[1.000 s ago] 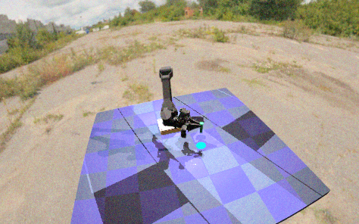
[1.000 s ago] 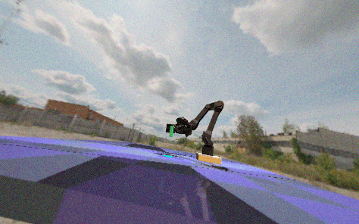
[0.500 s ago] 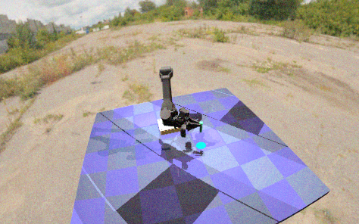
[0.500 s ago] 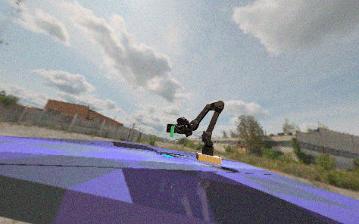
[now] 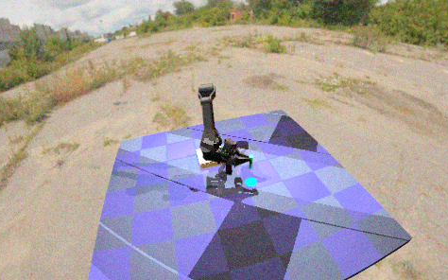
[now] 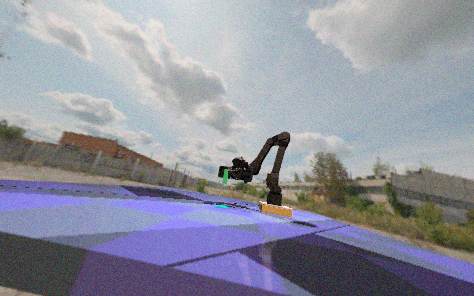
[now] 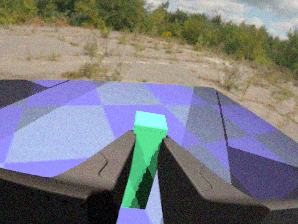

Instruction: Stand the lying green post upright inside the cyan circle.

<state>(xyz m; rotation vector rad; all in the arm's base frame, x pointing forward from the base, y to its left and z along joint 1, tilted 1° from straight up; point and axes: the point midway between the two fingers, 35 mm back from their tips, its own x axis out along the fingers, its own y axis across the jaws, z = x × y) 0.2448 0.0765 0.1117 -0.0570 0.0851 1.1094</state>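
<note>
My gripper tip is now 150 mm above the cyan circle and 10 mm past it. From my gripper tip the other things lie so: green post (20 mm below).
</note>
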